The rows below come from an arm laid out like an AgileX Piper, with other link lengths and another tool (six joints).
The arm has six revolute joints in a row. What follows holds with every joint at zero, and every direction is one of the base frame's.
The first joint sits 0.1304 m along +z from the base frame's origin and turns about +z.
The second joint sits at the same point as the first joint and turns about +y.
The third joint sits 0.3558 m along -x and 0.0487 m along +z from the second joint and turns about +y.
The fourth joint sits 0.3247 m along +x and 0.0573 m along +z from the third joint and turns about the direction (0.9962, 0, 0.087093).
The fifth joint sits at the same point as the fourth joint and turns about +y.
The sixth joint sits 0.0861 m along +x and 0.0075 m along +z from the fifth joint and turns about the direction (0.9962, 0, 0.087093).
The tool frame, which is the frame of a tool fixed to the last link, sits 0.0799 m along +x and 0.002 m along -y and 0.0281 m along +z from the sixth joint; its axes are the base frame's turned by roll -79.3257, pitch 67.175 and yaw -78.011 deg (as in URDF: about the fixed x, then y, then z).
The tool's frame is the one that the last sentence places.
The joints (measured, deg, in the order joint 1, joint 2, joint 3, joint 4, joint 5, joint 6), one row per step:
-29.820 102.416 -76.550 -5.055 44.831 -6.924
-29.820 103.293 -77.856 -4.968 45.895 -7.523
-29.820 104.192 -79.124 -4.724 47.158 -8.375
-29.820 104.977 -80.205 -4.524 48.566 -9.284
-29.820 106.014 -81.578 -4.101 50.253 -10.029
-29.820 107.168 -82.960 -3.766 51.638 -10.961
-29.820 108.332 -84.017 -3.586 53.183 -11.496
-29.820 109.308 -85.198 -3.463 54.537 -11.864
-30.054 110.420 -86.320 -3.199 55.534 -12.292
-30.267 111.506 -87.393 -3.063 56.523 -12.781
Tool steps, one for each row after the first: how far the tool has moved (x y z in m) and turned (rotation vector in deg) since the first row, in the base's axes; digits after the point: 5 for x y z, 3 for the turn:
0.00371 -0.00194 -0.00056 0.163 0.677 0.428
0.00699 -0.00321 -0.00197 0.505 1.565 1.025
0.00903 -0.00385 -0.00386 0.915 2.670 1.691
0.01195 -0.00456 -0.00651 1.689 3.823 2.132
0.01566 -0.00573 -0.00983 2.258 4.881 2.811
0.01756 -0.00640 -0.01570 3.085 6.338 3.170
0.01996 -0.00751 -0.01870 3.663 7.348 3.407
0.02213 -0.01065 -0.02305 4.285 8.146 3.456
0.02400 -0.01369 -0.02753 4.801 9.029 3.622

